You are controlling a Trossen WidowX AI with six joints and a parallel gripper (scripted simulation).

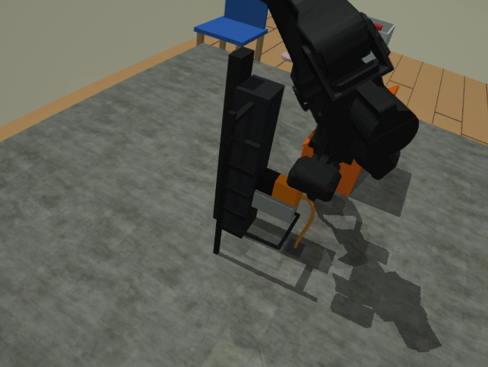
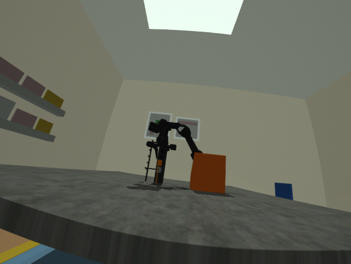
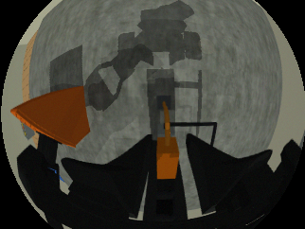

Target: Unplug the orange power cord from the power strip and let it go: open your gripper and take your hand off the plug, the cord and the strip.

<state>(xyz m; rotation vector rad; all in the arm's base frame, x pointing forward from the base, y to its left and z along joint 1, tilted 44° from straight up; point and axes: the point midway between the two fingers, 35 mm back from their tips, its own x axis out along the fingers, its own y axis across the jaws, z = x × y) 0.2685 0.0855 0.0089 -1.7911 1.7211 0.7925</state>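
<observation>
Right now the orange plug is 1 cm ahead of my gripper tip, 6 cm to the right of it and 1 cm below it.
</observation>
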